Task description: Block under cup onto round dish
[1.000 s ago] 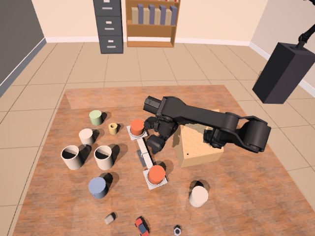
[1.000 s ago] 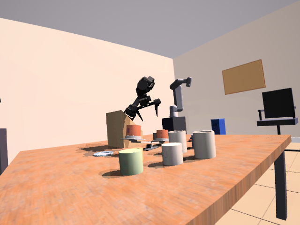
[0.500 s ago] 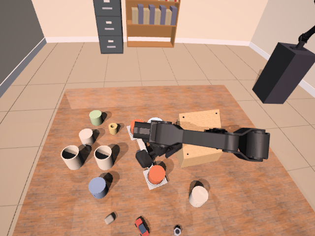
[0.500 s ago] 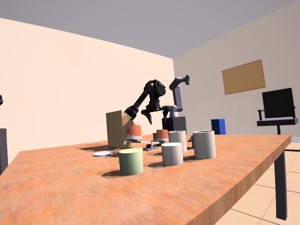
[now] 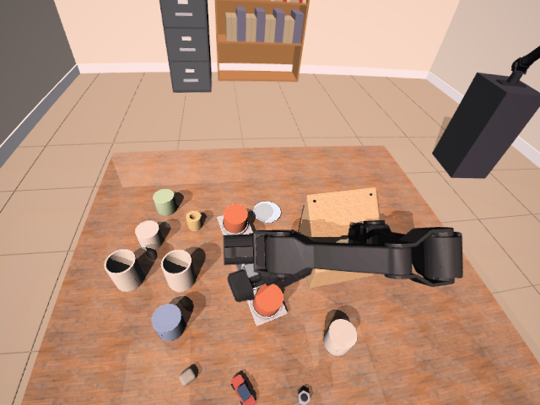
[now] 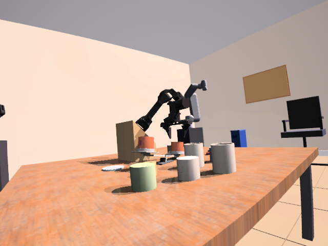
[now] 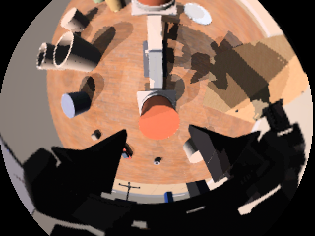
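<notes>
Right now my gripper tip is 7 cm above the pale block. Round my gripper tip: blue cylinder 25 cm ahead, 8 cm below, 5 cm to the left; orange cup 26 cm to the right, 9 cm ahead; toy car 19 cm to the left, 10 cm below, 6 cm ahead.
</notes>
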